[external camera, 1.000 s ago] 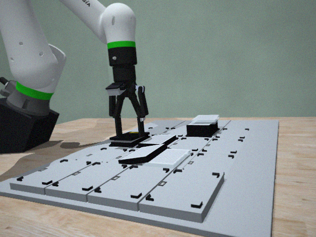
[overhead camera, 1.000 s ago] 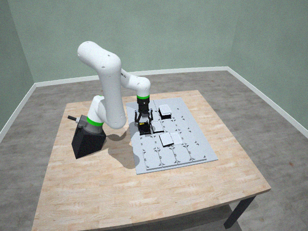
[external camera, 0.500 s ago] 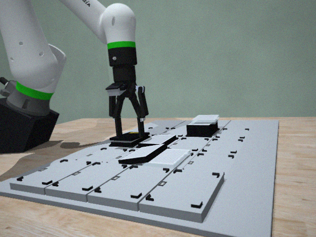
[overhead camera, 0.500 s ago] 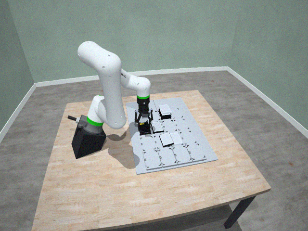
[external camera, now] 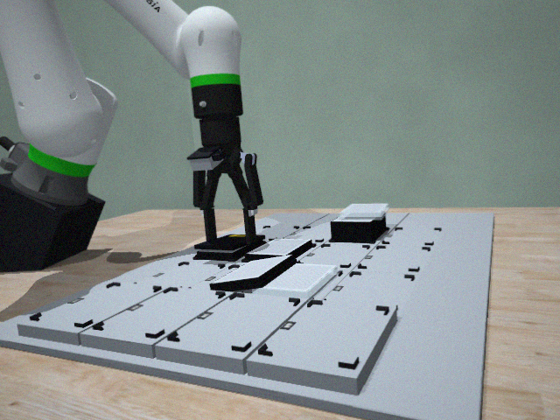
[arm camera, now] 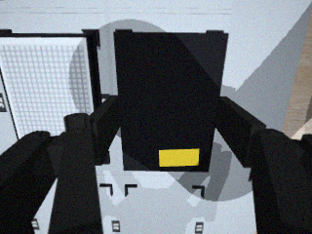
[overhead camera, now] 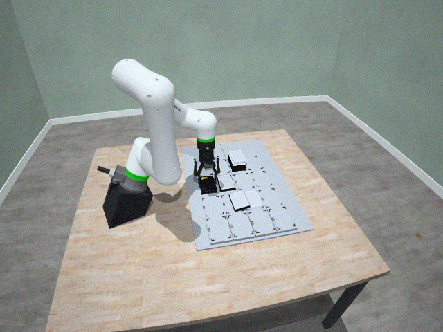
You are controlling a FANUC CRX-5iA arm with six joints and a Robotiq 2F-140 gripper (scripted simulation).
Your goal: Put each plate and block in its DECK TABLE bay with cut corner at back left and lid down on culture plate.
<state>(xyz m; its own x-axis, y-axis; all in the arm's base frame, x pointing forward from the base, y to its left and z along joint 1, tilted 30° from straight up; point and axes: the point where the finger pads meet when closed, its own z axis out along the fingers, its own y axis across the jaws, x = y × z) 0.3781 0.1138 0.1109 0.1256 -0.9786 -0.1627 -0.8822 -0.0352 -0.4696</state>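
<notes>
Right now my hand is 2 cm above the black culture plate lid. Also, from my hand: flat white plate (23 cm ahead, 13 cm to the right, 4 cm below); then black deep-well block (19 cm ahead, 19 cm to the left, 2 cm below).
</notes>
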